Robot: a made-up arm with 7 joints.
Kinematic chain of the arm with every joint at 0, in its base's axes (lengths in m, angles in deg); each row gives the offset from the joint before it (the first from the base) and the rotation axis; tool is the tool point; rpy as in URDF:
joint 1: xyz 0 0 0.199 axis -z
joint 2: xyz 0 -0.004 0.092 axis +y
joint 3: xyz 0 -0.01 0.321 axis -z
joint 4: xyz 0 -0.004 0.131 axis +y
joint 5: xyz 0 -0.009 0.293 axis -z
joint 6: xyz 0 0 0.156 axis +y
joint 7: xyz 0 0 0.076 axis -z
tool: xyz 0 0 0 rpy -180 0 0
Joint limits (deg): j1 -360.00..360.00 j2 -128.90..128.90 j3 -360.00..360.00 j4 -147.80..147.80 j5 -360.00..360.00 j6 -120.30..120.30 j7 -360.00..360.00
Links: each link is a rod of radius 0.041 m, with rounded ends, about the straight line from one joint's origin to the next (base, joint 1, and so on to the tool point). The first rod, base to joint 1, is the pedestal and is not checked.
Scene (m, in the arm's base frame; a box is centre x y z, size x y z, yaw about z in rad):
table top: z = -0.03
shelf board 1: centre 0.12 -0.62 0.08 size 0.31 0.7 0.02 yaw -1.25
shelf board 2: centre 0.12 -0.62 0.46 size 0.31 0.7 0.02 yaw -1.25
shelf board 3: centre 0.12 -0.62 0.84 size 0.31 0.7 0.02 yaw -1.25
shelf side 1: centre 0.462 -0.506 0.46 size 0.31 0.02 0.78 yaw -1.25
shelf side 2: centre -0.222 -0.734 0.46 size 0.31 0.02 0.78 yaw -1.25
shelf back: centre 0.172 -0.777 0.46 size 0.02 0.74 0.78 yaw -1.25
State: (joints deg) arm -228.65 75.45 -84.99 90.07 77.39 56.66 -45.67
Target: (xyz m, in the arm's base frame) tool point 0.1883 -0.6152 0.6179
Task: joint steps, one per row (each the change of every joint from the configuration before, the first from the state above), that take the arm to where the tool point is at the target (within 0.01 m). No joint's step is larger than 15 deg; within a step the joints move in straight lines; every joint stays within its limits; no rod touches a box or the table.
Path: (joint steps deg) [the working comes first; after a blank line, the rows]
Joints at the target: -239.08 56.37 -102.31 78.37 78.36 52.54 -45.67
Straight joint move there: touches shelf board 2.

1: 9.89 -3.03 -2.27 12.39 -1.94 3.13 0.00
2: 9.90 -3.03 -2.28 12.40 -1.94 3.13 0.00
3: 9.89 -3.03 -2.27 12.39 -1.94 3.13 0.00
4: -3.21 1.25 -12.80 -1.68 -0.23 -1.75 0.00
5: -3.22 1.24 -12.81 -1.69 -0.24 -1.75 0.00
6: -3.21 1.25 -12.80 -1.68 -0.23 -1.75 0.00
7: -3.22 1.24 -12.81 -1.69 -0.23 -1.75 0.00
8: -9.08 -4.99 13.58 -14.05 2.57 -2.17 0.00
9: -9.08 -4.99 13.57 -14.04 2.57 -2.17 0.00
10: -9.09 -4.99 13.57 -14.05 2.58 -2.17 0.00

